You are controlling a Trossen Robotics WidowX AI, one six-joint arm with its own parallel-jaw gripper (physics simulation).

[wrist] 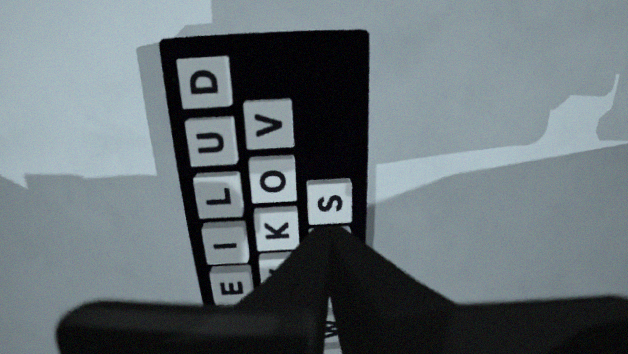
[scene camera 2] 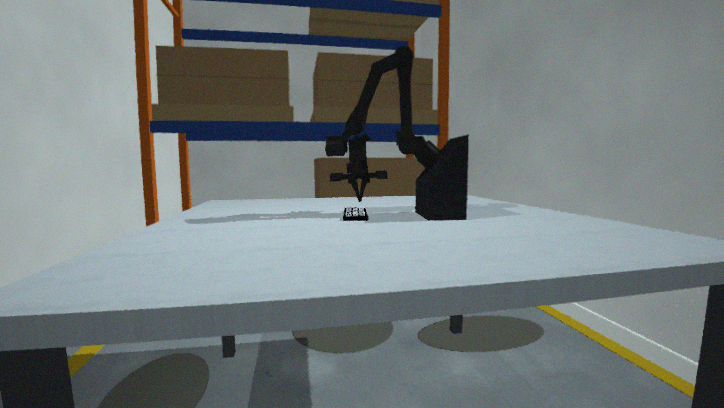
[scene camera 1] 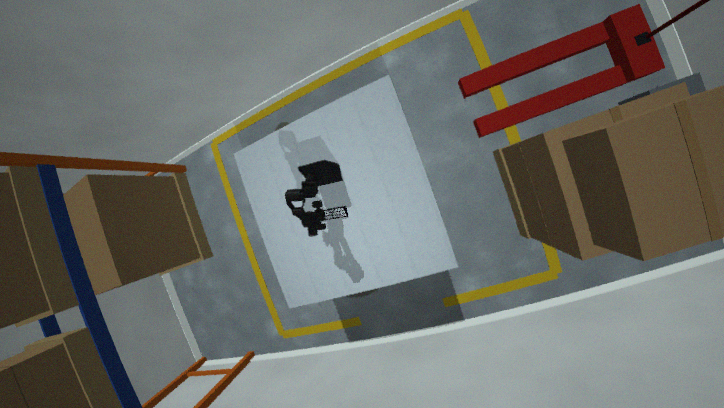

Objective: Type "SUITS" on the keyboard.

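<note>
The black keyboard with white letter keys lies flat on the table. In the wrist view the S key shows just beyond my fingertips, the U key is at the upper left, and the I key is in the same row lower down. The T key is hidden behind my gripper. My gripper is shut and empty, pointing down. In scene camera 2 its tips are a little above the keyboard. In the wrist view they overlap the key next to S.
The arm's black base stands on the white table, beside the keyboard. Away from the table are shelving with cardboard boxes, more boxes and a red pallet jack.
</note>
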